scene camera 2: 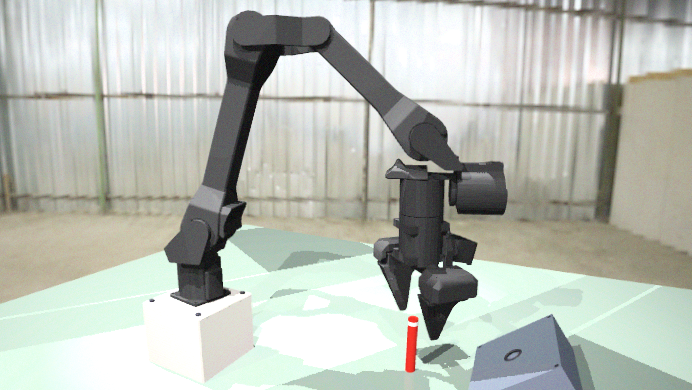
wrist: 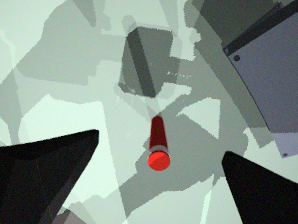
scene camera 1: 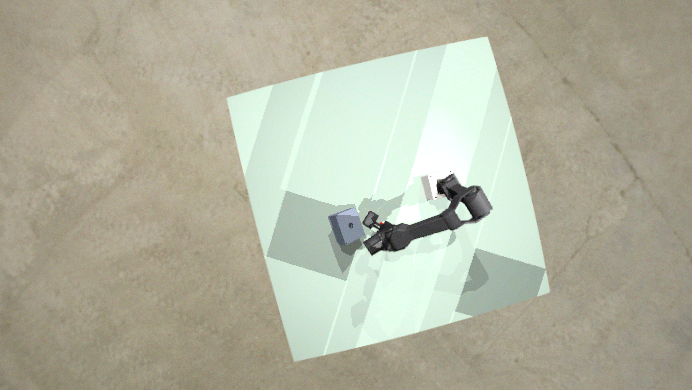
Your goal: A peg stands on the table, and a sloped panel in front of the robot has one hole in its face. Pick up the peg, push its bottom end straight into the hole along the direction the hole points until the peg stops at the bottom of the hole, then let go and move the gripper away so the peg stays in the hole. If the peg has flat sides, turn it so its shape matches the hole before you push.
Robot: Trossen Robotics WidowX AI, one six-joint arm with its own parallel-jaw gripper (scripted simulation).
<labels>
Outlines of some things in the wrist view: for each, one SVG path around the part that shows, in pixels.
The gripper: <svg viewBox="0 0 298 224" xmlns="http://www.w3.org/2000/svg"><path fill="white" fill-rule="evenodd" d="M223 155L223 173L225 173L227 185L229 185L231 196L233 196L235 205L237 205L242 224L298 224L298 183L290 179L287 180L285 177L263 168L262 165L251 163L250 160L235 155L234 152L226 152ZM100 131L98 129L88 129L88 131L73 132L69 133L69 135L53 137L53 139L31 141L31 143L11 145L11 147L8 147L8 145L1 147L0 145L0 224L52 224L56 214L59 213L61 206L67 200L68 194L72 192L78 177L81 177L81 173L85 171L89 161L92 160L93 153L98 145Z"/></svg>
A round red peg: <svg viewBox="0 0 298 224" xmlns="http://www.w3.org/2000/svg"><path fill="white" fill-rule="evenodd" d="M154 116L150 120L148 165L153 171L164 171L170 165L168 143L166 143L164 121L162 121L160 116Z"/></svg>
</labels>
